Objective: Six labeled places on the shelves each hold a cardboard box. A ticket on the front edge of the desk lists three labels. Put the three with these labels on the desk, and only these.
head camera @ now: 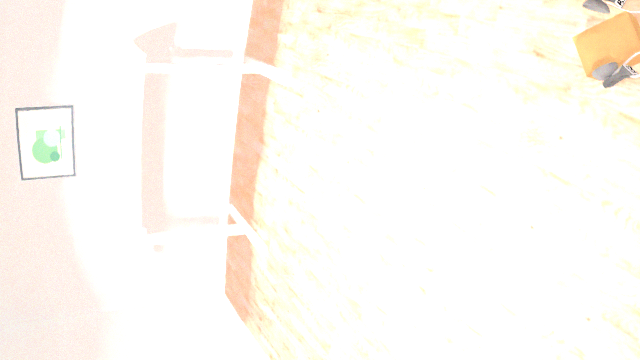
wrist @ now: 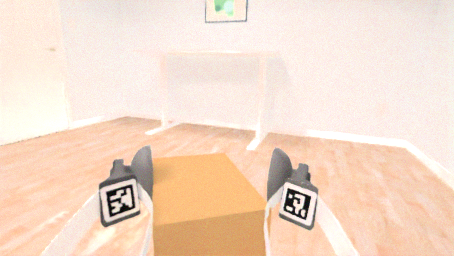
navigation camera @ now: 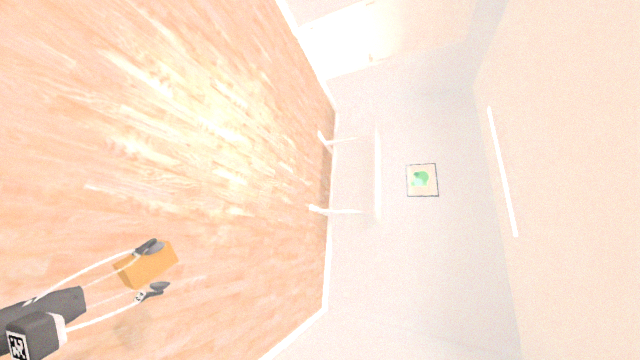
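My gripper is shut on a plain orange-brown cardboard box, held in the air over the floor, with one finger on each side. No label can be read on the faces of the box that show. A pale desk stands against the far wall, apart from the gripper and box, its outline washed out by bright light. No ticket can be made out on the desk's front edge. The shelves with the labeled places do not show in these views.
The desk's legs end in feet that reach out over the wooden floor. A framed green picture hangs above the desk. A pale door is left of the desk in the wrist view.
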